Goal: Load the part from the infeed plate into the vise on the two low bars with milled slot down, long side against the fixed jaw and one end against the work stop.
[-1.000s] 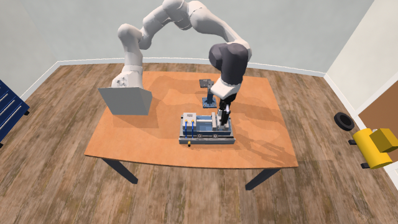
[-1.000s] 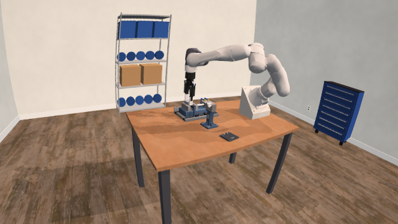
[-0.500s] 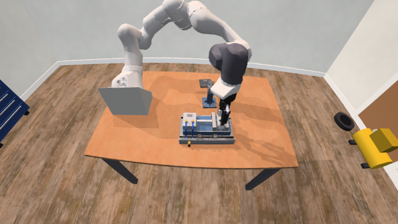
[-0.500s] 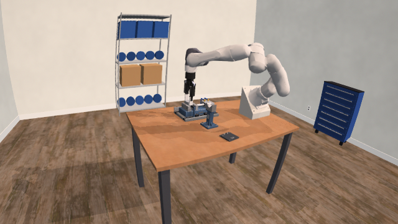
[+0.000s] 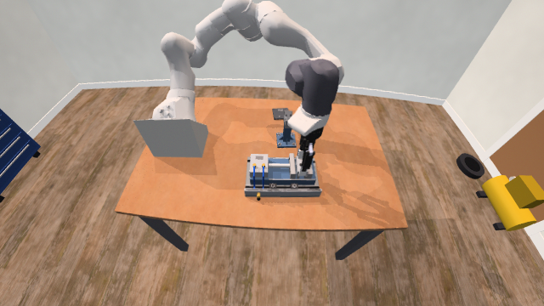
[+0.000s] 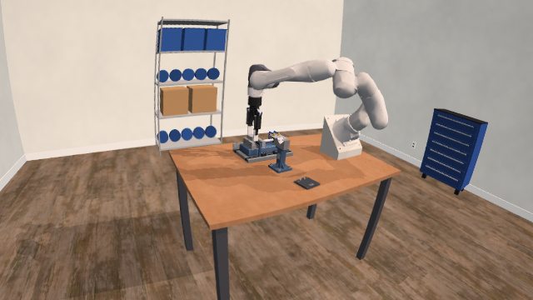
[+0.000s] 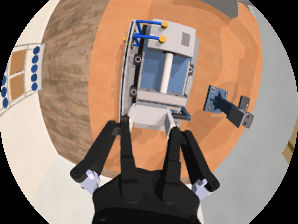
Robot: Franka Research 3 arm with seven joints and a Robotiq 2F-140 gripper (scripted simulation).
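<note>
Now: hand 30 mm above the part. Also, from my hand: fixed jaw (30 mm ahead, 20 mm to the left, 40 mm below); then air cylinder (160 mm behind, 10 mm to the left, 40 mm below); then vise (70 mm behind, 10 mm to the left, 80 mm below).
</note>
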